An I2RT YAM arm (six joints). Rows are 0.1 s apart.
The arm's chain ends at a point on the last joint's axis. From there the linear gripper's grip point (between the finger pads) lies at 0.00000 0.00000 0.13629 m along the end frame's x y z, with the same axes.
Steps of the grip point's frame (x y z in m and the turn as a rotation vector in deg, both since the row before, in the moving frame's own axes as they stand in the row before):
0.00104 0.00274 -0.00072 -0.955 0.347 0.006
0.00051 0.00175 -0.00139 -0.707 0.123 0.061
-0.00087 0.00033 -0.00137 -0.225 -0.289 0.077
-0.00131 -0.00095 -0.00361 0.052 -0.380 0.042
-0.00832 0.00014 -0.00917 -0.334 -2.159 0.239
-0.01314 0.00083 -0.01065 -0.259 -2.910 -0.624
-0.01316 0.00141 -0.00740 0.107 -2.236 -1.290
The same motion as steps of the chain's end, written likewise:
0.00021 0.00047 -0.00070 -0.955 0.347 0.006
0.00022 0.00007 -0.00138 -0.707 0.123 0.061
-0.00018 -0.00020 -0.00137 -0.225 -0.289 0.077
-0.00041 -0.00083 -0.00361 0.052 -0.380 0.042
-0.00318 -0.00064 -0.00907 -0.334 -2.159 0.239
-0.00622 0.00018 -0.01047 -0.259 -2.910 -0.624
-0.00784 0.00160 -0.00730 0.107 -2.236 -1.290

